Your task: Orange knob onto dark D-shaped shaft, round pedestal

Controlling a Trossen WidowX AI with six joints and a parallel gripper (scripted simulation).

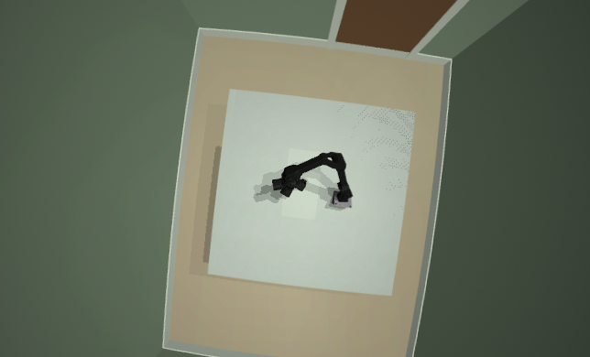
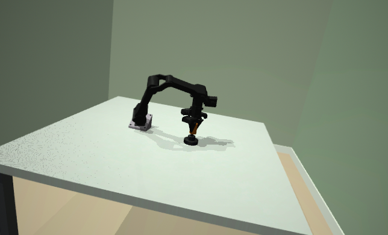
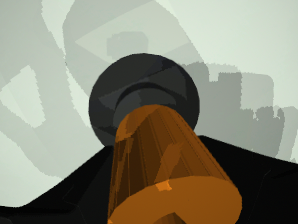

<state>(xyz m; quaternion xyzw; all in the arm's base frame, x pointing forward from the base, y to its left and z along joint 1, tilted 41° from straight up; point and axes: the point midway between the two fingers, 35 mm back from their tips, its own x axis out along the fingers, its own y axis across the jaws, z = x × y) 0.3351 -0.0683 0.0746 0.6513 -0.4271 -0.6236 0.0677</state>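
My gripper tip is 20 mm below the orange knob. From my gripper tip the other things lie so: round dark pedestal 40 mm below.
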